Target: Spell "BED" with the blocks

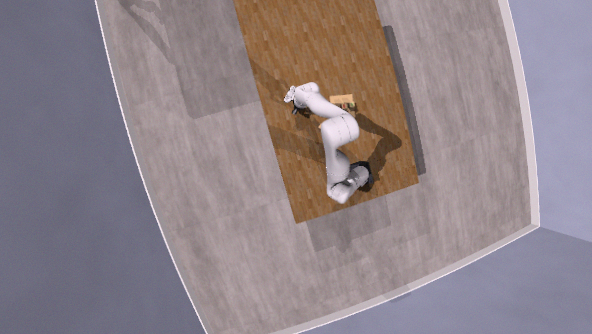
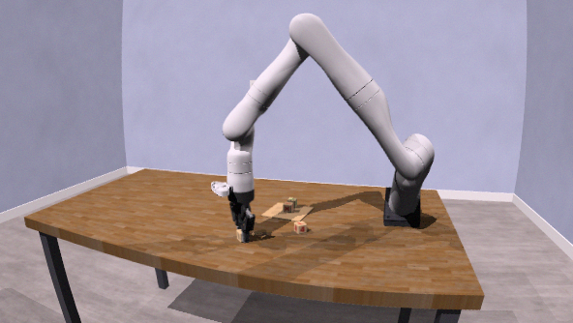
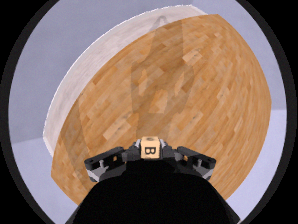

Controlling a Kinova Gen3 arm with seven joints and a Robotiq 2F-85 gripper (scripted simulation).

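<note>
Right now my hand is 260 mm to the left of the mat, 60 mm past it and 20 mm above it.
</note>
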